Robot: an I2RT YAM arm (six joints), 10 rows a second.
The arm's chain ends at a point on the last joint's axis. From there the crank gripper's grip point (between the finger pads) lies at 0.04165 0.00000 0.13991 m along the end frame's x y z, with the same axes.
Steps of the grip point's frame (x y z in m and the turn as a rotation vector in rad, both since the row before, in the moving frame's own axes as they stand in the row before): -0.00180, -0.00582, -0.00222, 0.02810, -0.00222, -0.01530; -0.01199, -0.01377, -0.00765, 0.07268, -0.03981, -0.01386; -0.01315, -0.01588, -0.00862, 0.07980, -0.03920, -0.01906; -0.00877, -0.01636, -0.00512, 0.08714, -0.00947, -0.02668
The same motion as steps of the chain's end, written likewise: -0.00145, -0.00125, -0.00225, 0.02810, -0.00222, -0.01530; -0.00632, -0.00302, -0.00881, 0.07268, -0.03981, -0.01386; -0.00753, -0.00392, -0.00967, 0.07980, -0.03920, -0.01906; -0.00727, -0.00308, -0.00493, 0.08714, -0.00947, -0.02668
